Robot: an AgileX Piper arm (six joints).
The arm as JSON. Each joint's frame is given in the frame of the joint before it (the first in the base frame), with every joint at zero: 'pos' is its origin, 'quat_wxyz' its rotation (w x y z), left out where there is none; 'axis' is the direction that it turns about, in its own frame. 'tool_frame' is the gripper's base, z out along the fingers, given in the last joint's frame.
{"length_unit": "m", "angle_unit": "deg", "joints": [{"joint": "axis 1", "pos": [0.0, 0.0, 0.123], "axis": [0.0, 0.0, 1.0]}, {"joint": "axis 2", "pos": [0.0, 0.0, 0.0], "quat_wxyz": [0.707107, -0.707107, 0.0, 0.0], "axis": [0.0, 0.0, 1.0]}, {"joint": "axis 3", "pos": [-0.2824, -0.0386, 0.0], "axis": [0.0, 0.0, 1.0]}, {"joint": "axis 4", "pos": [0.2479, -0.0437, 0.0], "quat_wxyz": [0.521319, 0.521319, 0.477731, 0.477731], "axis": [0.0, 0.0, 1.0]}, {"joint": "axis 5", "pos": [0.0, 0.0, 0.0], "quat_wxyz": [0.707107, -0.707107, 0.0, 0.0], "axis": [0.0, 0.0, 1.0]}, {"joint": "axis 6", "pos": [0.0, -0.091, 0.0], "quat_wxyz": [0.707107, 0.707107, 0.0, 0.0], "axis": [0.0, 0.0, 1.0]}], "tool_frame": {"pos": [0.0, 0.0, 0.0]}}
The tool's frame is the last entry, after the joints.
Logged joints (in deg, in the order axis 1, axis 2, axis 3, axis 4, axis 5, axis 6), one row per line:
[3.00 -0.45 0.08 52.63 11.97 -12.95]
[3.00 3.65 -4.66 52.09 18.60 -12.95]
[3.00 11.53 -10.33 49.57 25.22 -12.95]
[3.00 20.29 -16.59 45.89 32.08 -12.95]
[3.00 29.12 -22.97 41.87 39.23 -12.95]
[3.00 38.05 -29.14 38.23 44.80 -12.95]
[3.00 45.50 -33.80 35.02 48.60 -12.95]
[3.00 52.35 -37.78 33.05 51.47 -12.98]
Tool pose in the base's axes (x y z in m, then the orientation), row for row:
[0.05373 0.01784 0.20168 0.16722 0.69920 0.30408 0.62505]
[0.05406 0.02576 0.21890 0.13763 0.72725 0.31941 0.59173]
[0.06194 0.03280 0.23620 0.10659 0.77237 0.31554 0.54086]
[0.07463 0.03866 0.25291 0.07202 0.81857 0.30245 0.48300]
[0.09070 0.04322 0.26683 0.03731 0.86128 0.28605 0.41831]
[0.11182 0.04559 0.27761 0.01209 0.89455 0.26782 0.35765]
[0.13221 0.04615 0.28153 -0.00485 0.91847 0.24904 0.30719]
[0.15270 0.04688 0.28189 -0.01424 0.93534 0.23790 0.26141]
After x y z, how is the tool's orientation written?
As a quaternion, x y z w.
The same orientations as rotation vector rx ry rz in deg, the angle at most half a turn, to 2 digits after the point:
[21.99 91.93 39.98]
[18.34 96.93 42.57]
[14.51 105.16 42.96]
[10.05 114.27 42.22]
[5.36 123.79 41.11]
[1.79 132.28 39.60]
[-0.74 139.19 37.74]
[-2.21 145.06 36.89]

